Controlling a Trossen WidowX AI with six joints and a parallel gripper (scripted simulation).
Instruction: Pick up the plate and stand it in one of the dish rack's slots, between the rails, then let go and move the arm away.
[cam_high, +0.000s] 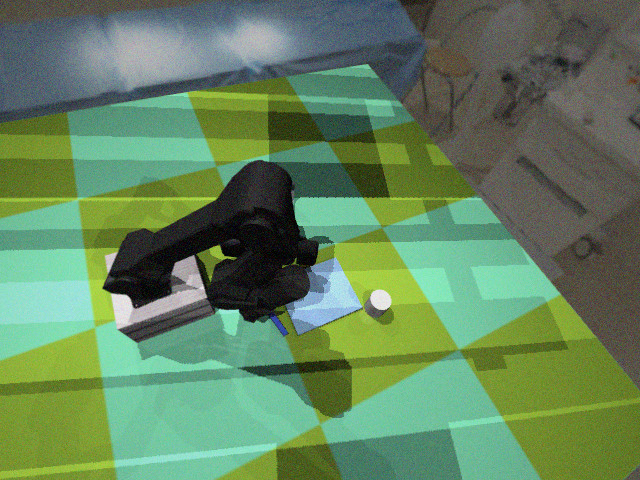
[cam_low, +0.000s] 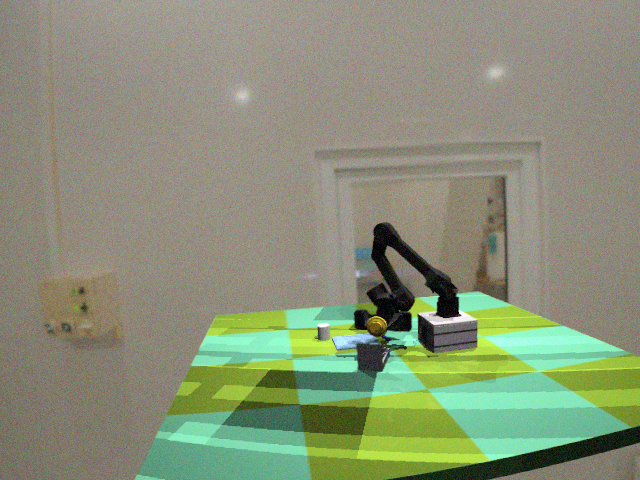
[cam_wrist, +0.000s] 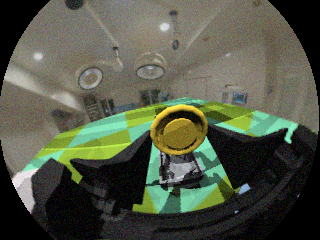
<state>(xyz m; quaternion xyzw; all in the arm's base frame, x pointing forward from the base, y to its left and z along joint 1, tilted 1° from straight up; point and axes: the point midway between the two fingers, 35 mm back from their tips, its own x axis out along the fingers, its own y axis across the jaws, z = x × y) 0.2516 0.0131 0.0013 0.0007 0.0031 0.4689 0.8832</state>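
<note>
The grey dish rack lies 2 cm ahead of my gripper tip, 3 cm to the left of it and 7 cm below it. From my gripper tip the other things lie so: cup 11 cm ahead, 25 cm to the right, 7 cm below; yellow plate 1 cm to the right; blue spoon 9 cm behind, 17 cm to the right, 9 cm below.
</note>
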